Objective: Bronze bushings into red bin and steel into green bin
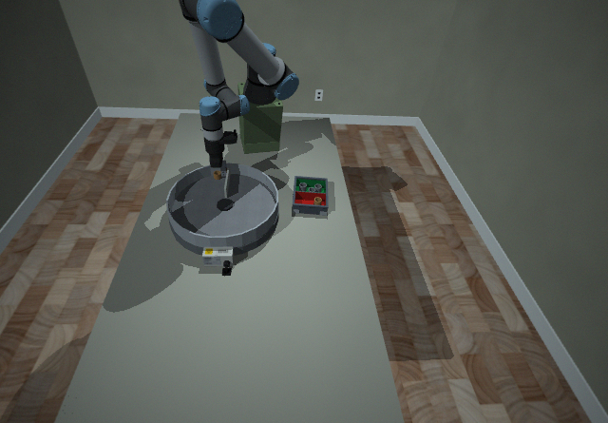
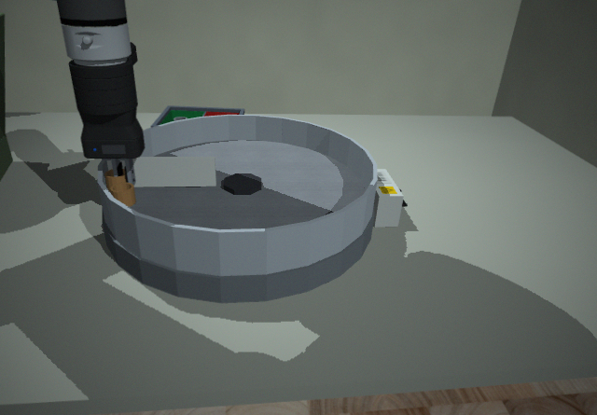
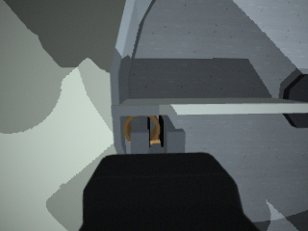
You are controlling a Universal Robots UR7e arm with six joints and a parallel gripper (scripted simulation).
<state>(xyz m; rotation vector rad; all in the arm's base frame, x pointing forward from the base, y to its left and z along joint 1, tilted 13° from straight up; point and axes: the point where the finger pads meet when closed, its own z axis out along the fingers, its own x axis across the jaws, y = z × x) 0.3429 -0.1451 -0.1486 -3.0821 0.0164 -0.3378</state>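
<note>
The bin is 8 cm ahead of my hand, 37 cm to the left of it and 6 cm below it. Round my hand: turntable: 18 cm ahead, 2 cm to the left, 3 cm below.
</note>
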